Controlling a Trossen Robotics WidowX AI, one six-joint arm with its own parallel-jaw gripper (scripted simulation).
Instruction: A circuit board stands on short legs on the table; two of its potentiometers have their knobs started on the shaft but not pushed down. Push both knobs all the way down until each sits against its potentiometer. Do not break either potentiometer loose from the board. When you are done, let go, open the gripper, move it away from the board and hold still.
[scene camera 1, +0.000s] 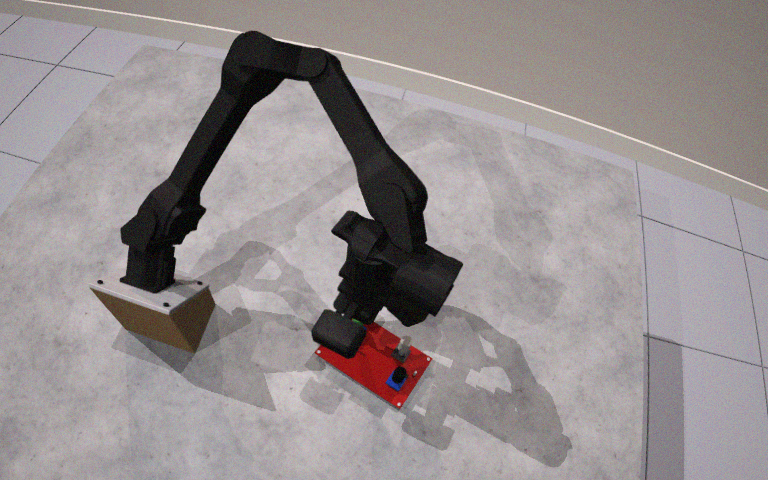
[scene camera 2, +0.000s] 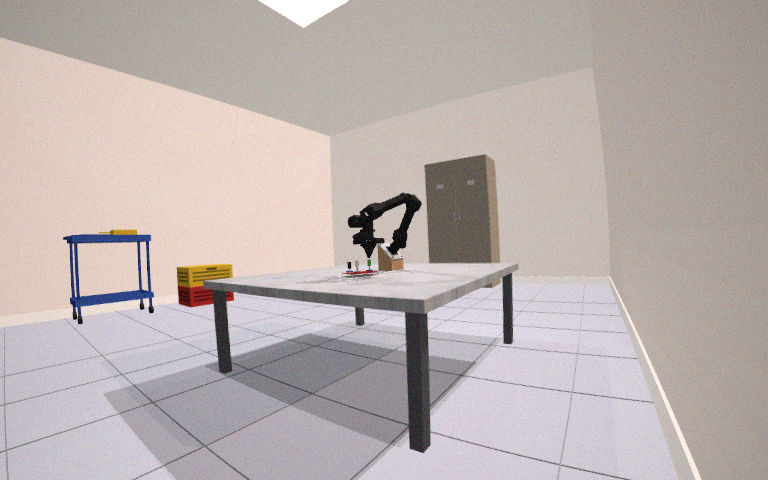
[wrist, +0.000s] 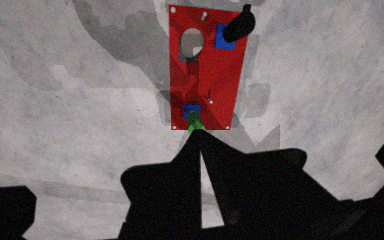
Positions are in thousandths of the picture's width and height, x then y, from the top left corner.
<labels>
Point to my gripper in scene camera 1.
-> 468, 657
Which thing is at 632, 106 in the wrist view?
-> A black knob.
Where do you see my gripper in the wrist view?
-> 514, 556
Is my gripper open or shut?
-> Shut.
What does my gripper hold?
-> Nothing.
</labels>
